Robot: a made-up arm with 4 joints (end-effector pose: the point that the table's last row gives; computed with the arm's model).
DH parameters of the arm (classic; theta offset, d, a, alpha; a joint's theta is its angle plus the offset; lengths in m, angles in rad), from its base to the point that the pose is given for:
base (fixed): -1.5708 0.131 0 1.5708
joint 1: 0 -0.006 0.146 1.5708
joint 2: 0 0.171 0.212 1.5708
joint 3: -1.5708 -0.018 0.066 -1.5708
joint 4: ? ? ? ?
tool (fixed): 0 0.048 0 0
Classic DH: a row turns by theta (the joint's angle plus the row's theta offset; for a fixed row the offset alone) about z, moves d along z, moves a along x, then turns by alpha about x.
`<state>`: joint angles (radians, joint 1 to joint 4).
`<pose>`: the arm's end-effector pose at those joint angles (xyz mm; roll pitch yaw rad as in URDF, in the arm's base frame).
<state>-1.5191 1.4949 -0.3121 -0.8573</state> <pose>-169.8 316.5 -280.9 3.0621 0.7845 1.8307</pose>
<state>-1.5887 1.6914 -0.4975 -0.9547</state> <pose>-254.3 364.3 -191.0 -3.0281 0.5397 2.1315</pose>
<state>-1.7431 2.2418 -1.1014 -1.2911</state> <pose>-377.1 333.7 194.7 -3.0065 -0.3970 2.7240</pose>
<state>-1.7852 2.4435 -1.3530 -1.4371</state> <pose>-337.7 254.2 338.9 3.0783 -0.7562 3.0456</pose>
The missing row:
joint 4: -1.5708 -0.068 0.331 -1.5708
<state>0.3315 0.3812 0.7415 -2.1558</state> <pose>-144.0 -180.8 -123.5 2.3327 0.9585 2.1262</pose>
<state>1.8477 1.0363 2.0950 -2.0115</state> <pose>-75.6 30.7 184.4 0.0169 1.0363 0.4598</pose>
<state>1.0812 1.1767 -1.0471 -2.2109</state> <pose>-408.8 -363.1 81.0 -0.6974 0.4556 -2.8941</pose>
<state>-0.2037 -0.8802 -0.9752 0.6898</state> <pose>71.6 77.0 94.5 -1.0672 -0.5678 1.4695</pose>
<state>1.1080 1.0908 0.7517 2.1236</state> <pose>-440.8 47.4 284.6 3.1386 -0.1011 2.4370</pose>
